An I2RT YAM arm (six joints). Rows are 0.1 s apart.
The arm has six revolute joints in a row. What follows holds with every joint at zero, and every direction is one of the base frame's.
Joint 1 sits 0.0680 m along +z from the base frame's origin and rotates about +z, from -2.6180 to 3.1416 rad.
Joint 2 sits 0.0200 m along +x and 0.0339 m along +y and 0.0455 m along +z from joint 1 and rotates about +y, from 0.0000 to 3.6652 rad.
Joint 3 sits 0.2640 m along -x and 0.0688 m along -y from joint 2 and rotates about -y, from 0.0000 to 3.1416 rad.
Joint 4 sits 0.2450 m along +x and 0.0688 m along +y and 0.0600 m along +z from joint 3 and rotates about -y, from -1.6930 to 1.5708 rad.
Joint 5 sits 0.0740 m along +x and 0.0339 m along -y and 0.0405 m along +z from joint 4 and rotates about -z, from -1.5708 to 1.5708 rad.
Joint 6 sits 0.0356 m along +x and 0.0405 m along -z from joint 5 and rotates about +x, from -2.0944 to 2.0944 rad.
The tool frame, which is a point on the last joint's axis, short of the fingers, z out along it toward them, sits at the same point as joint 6; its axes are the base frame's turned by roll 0.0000, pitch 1.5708 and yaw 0.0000 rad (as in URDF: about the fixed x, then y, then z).
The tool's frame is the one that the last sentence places.
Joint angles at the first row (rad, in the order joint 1, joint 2, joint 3, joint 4, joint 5, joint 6):
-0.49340 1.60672 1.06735 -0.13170 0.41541 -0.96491
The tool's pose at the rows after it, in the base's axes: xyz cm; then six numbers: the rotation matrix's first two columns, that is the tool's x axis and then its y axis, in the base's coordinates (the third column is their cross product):
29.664, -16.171, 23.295, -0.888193, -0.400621, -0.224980, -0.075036, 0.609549, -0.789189
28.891, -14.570, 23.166, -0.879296, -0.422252, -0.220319, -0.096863, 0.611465, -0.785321
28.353, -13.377, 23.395, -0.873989, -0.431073, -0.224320, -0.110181, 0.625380, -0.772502
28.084, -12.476, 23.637, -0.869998, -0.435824, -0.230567, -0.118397, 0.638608, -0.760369
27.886, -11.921, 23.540, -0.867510, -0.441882, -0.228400, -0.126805, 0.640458, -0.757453
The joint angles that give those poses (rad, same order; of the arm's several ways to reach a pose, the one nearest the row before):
-0.45536 1.55096 0.99776 -0.12591 0.42795 -0.96984
-0.42083 1.49975 0.94772 -0.13936 0.43377 -0.96250
-0.39318 1.46122 0.92996 -0.18218 0.43287 -0.93992
-0.36955 1.43738 0.92550 -0.22039 0.43182 -0.91650
-0.35440 1.42421 0.91287 -0.22923 0.43585 -0.90960

